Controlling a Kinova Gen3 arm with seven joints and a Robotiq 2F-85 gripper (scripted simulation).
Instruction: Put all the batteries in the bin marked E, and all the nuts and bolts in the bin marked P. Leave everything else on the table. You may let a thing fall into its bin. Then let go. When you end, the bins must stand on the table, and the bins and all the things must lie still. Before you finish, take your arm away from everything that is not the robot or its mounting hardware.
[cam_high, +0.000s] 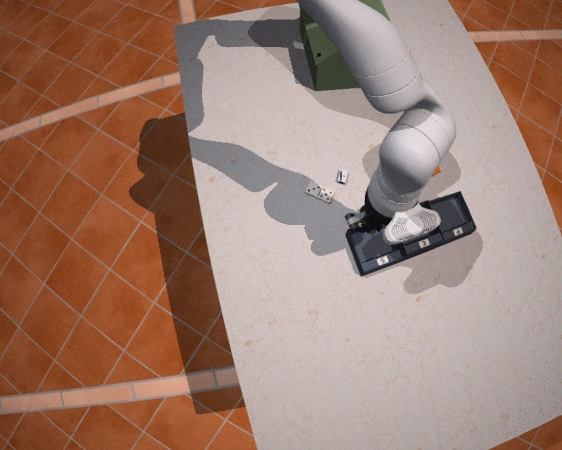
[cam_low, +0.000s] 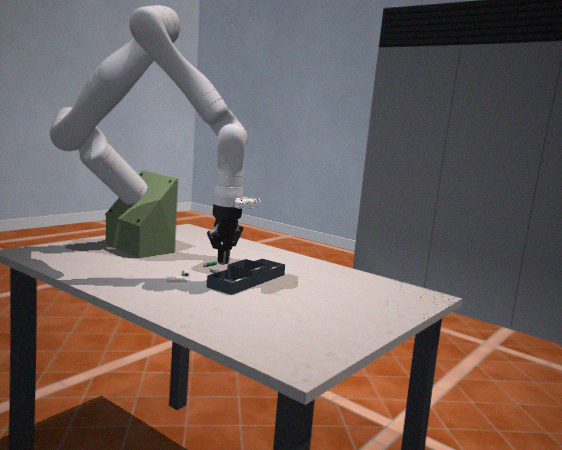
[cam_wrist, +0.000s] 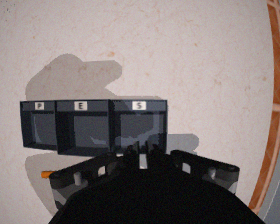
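Right now the bin tray is 9 cm to the left of my hand and 6 cm below it. The rest, counted from my hand: metal nut (12 cm behind, 7 cm below, 3 cm to the right); then bolt (10 cm behind, 7 cm below, 6 cm to the left); then cream domino (10 cm behind, 8 cm to the right, 8 cm below).
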